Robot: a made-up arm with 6 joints. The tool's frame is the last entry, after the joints.
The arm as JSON. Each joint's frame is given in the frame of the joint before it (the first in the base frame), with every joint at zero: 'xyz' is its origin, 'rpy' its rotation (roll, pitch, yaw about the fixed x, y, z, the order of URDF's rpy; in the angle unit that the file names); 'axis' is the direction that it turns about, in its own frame. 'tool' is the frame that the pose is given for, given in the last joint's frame.
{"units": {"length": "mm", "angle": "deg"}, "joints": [
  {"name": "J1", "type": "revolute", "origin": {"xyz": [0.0, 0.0, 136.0], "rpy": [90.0, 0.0, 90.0]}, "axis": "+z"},
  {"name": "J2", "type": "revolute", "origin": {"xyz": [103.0, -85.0, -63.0], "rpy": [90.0, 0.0, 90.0]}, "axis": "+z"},
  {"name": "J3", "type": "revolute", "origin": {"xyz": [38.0, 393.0, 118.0], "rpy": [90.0, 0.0, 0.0]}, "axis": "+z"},
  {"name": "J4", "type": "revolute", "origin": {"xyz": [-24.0, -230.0, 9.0], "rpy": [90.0, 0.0, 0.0]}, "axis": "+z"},
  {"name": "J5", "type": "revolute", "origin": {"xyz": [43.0, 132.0, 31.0], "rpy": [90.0, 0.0, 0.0]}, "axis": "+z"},
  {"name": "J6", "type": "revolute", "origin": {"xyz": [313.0, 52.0, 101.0], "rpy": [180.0, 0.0, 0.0]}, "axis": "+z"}
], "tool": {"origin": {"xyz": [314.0, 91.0, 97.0], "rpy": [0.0, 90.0, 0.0]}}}
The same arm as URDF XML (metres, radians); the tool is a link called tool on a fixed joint. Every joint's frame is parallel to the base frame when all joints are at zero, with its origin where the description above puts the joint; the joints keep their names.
<robot name="arm">
<joint name="J1" type="continuous"><parent link="base"/><child link="link1"/><origin xyz="0 0 0.136"/><axis xyz="1 0 0"/></joint>
<joint name="J2" type="continuous"><parent link="link1"/><child link="link2"/><origin xyz="-0.063 0.103 -0.085"/><axis xyz="0 1 0"/></joint>
<joint name="J3" type="continuous"><parent link="link2"/><child link="link3"/><origin xyz="0.393 0.118 0.038"/><axis xyz="-1 0 0"/></joint>
<joint name="J4" type="continuous"><parent link="link3"/><child link="link4"/><origin xyz="-0.009 -0.23 -0.024"/><axis xyz="0 -1 0"/></joint>
<joint name="J5" type="continuous"><parent link="link4"/><child link="link5"/><origin xyz="-0.132 -0.031 0.043"/><axis xyz="1 0 0"/></joint>
<joint name="J6" type="continuous"><parent link="link5"/><child link="link6"/><origin xyz="0.101 -0.052 0.313"/><axis xyz="-1 0 0"/></joint>
<joint name="tool_fixed" type="fixed"><parent link="link6"/><child link="tool"/><origin xyz="-0.097 0.091 0.314"/></joint>
<link name="base"/>
<link name="link1"/>
<link name="link2"/>
<link name="link3"/>
<link name="link4"/>
<link name="link5"/>
<link name="link6"/>
<link name="tool"/>
</robot>

